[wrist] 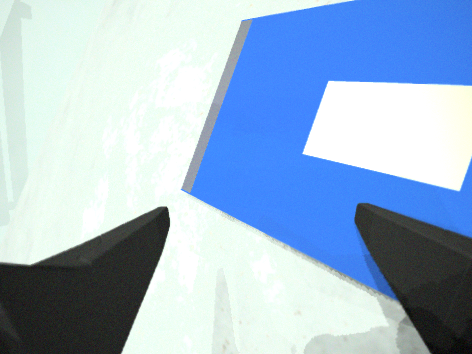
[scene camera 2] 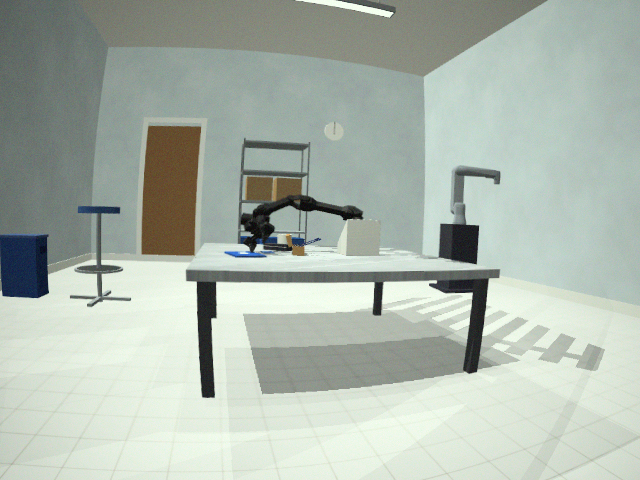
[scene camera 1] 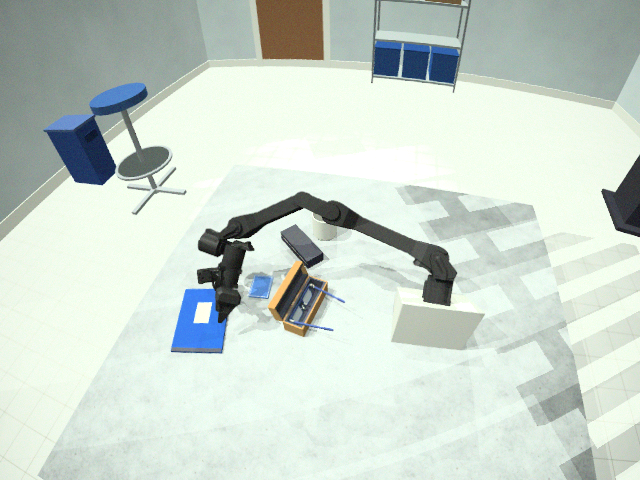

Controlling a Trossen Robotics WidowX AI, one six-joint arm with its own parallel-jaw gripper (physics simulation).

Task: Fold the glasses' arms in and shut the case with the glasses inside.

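Frame: origin at the arm's base, x ahead, y left, z up, level; millimetres.
Seen in the pictures: gripper, fingertip midpoint: (wrist: 261, 213) (scene camera 2: 257, 247) (scene camera 1: 218, 316); arm's base, origin of the base link: (scene camera 2: 359, 227) (scene camera 1: 437, 301).
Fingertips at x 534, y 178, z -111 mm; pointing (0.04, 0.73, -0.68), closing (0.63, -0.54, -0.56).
Note:
Pixels of each thing's top centre, then the offset from my fingertips to it. "spot": a spot on its surface instead.
- orange-brown case, surface spot: (scene camera 1: 296, 327) (scene camera 2: 301, 246) spot: 215 mm back, 50 mm right, 7 mm up
- far end, surface spot: (scene camera 1: 330, 295) spot: 267 mm back, 160 mm right, 30 mm up
- blue book, middle of its top: (wrist: 341, 120) (scene camera 1: 201, 318) (scene camera 2: 244, 253) 60 mm ahead, 14 mm left, 28 mm down
- pad, middle of its top: (scene camera 1: 260, 286) 47 mm back, 156 mm right, 31 mm down
- dark box, middle of its top: (scene camera 1: 301, 241) (scene camera 2: 277, 243) 99 mm back, 339 mm right, 1 mm down
- white cup, surface spot: (scene camera 1: 324, 227) spot: 157 mm back, 398 mm right, 28 mm up
The orange-brown case (scene camera 1: 296, 327) (scene camera 2: 298, 251) stands on the table with its lid (scene camera 1: 287, 290) open, tilted up on the left side. The glasses (scene camera 1: 306, 299) lie in the case with dark lenses up. Their two blue arms stick out to the right past the case's edge, one at the far end (scene camera 1: 330, 295) and one at the near end (scene camera 1: 316, 326). My gripper (scene camera 1: 222, 316) (scene camera 2: 251, 249) (wrist: 261, 213) is open and empty, to the left of the case, above the right edge of the blue book. The case and glasses do not show in the wrist view.
The blue book (scene camera 1: 192, 333) (scene camera 2: 240, 253) (wrist: 270, 125) lies at the left. A small blue card or pad (scene camera 1: 261, 286) lies between gripper and case. Behind stand a dark box (scene camera 1: 301, 245) and a white cup (scene camera 1: 324, 227). The white base block (scene camera 1: 434, 324) (scene camera 2: 363, 237) stands at the right.

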